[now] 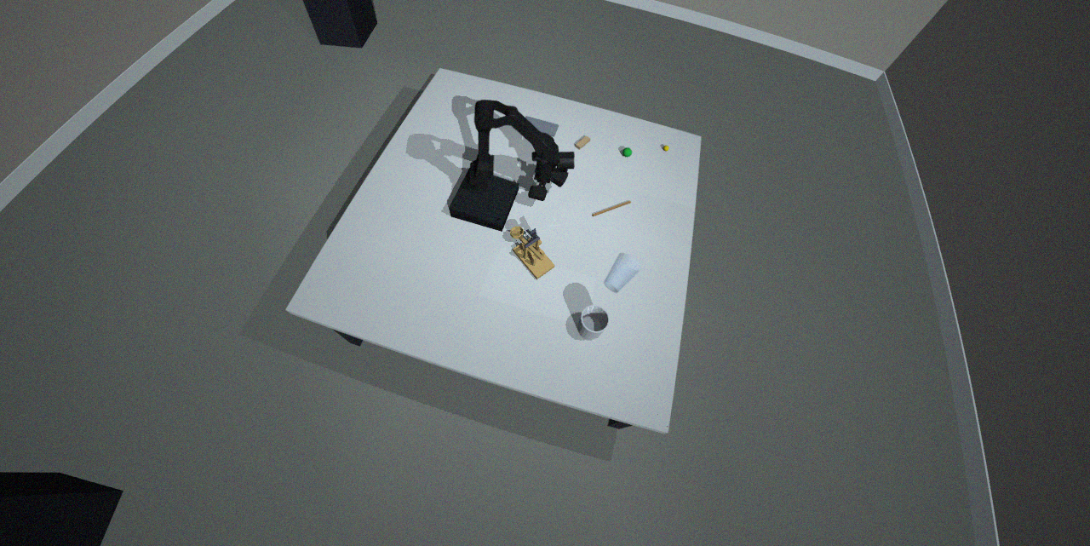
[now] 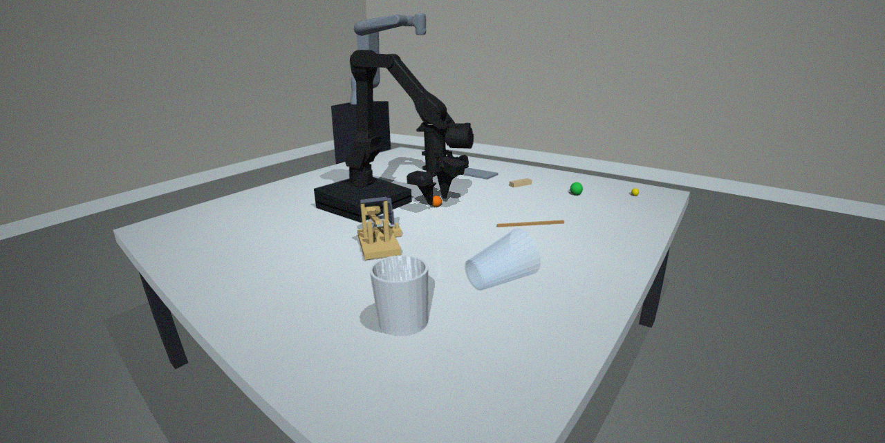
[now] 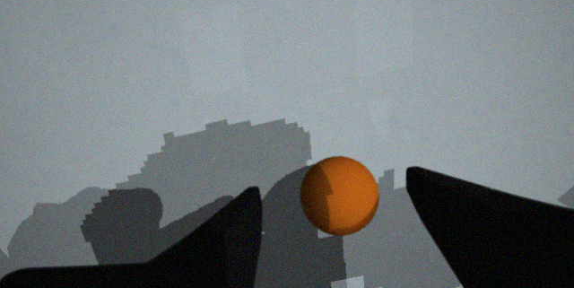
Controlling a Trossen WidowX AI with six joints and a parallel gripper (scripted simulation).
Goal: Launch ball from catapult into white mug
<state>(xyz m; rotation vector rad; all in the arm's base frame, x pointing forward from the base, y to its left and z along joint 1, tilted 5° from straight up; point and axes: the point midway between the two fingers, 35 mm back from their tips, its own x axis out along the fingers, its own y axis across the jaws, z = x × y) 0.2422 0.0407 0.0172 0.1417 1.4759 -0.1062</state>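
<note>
Now: gripper tip right at the orange ball. From my gripper tip the other things lie so: thin wooden stick: 280 mm ahead, 20 mm to the right, 10 mm below; wooden block: 150 mm ahead, 300 mm to the left, 10 mm below; wooden catapult: 10 mm behind, 250 mm to the right, 40 mm above.
</note>
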